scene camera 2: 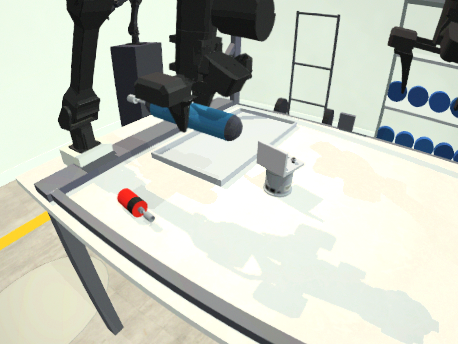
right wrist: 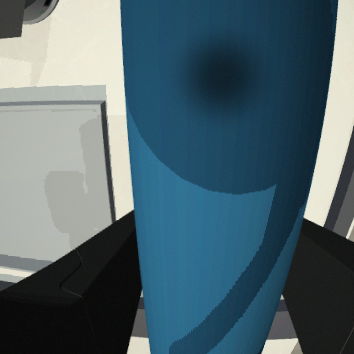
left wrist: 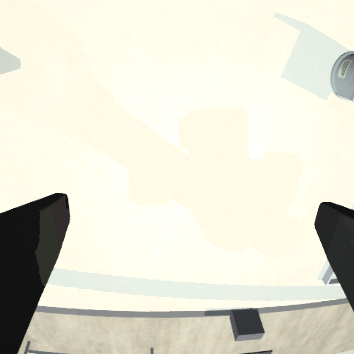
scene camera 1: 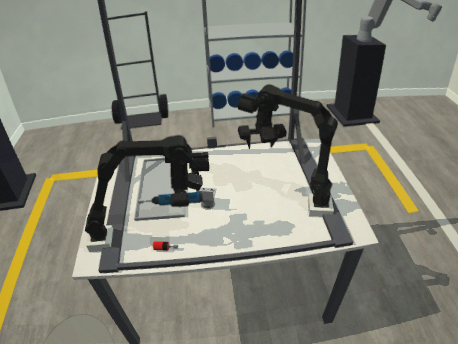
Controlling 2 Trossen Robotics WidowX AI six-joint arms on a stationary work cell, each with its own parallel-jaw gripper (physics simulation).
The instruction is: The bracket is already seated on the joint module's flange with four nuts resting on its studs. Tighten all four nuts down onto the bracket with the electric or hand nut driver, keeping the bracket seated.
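Seen in the pictures: left gripper, fingertip midpoint: [scene camera 2: 428,101] [left wrist: 197,211] [scene camera 1: 260,147]; right gripper, fingertip midpoint: [scene camera 2: 191,126] [right wrist: 207,219]; left arm's base, origin of the base link: [scene camera 1: 321,202]; right arm's base, origin of the base link: [scene camera 2: 84,145] [scene camera 1: 98,235].
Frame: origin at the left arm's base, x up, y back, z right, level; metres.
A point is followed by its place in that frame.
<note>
The grey joint module [scene camera 1: 208,202] {x -0.001, y -0.477, z -0.035 m} [scene camera 2: 278,183] {x -0.008, y -0.470, z -0.031 m} [left wrist: 345,75] {x -0.013, y -0.459, z 0.000 m} stands upright on the table, with the L-shaped bracket [scene camera 1: 207,190] {x 0.072, y -0.475, z -0.040 m} [scene camera 2: 272,157] {x 0.050, y -0.483, z -0.043 m} on top. A small dark nut or stud [scene camera 2: 293,160] {x 0.033, y -0.465, z 0.005 m} shows on the bracket in scene camera 2; the four nuts cannot be told apart. My right gripper [scene camera 1: 179,199] {x 0.125, y -0.555, z -0.173 m} [scene camera 2: 192,118] {x 0.125, y -0.555, z -0.173 m} [right wrist: 207,219] {x 0.125, y -0.555, z -0.173 m} is shut on the blue electric nut driver [scene camera 1: 162,199] {x 0.163, y -0.608, z -0.200 m} [scene camera 2: 212,121] {x 0.153, y -0.497, z -0.177 m} [right wrist: 215,260] {x 0.165, y -0.536, z -0.166 m}, held roughly level in the air, its bit toward the picture's left. My left gripper [scene camera 1: 261,145] {x 0.197, y -0.270, z 0.098 m} [scene camera 2: 430,100] {x 0.197, y -0.270, z 0.098 m} [left wrist: 197,211] {x 0.197, y -0.270, z 0.098 m} is open and empty, high above the table's back part.
A red hand nut driver [scene camera 1: 161,245] {x -0.009, y -0.622, z -0.279 m} [scene camera 2: 128,200] {x -0.010, y -0.622, z -0.280 m} lies near the table's front edge. The shallow grey tray [scene camera 1: 160,217] {x -0.030, y -0.674, z -0.115 m} [scene camera 2: 187,170] {x -0.033, y -0.664, z -0.113 m} lies beneath the raised blue driver, beside the joint module. Dark frame rails run along the table edges, with uprights at the back.
</note>
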